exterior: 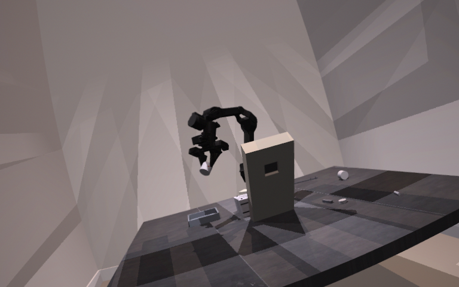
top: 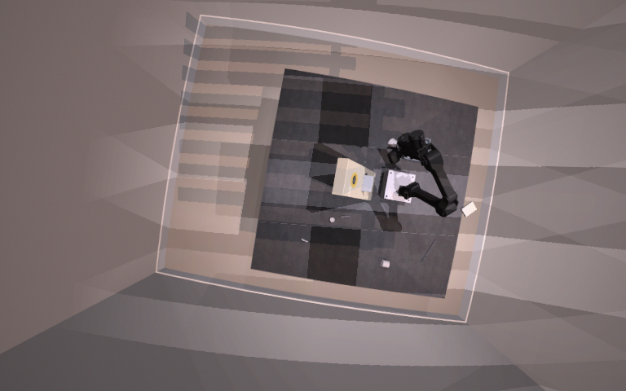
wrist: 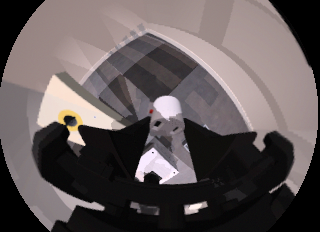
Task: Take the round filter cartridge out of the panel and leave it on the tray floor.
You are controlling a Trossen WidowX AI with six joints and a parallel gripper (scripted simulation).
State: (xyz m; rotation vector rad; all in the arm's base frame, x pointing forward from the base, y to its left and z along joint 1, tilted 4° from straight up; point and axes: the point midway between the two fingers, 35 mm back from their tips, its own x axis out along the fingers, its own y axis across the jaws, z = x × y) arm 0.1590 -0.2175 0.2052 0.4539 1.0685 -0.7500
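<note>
My gripper tip is 25 cm above the grey tray, 23 cm past it and 5 cm to the left of it. Also, from my gripper tip: beige service panel 20 cm to the left, 15 cm ahead, 10 cm below; round filter cartridge right at my gripper tip; white cube 69 cm to the left, 24 cm below, 12 cm behind.
</note>
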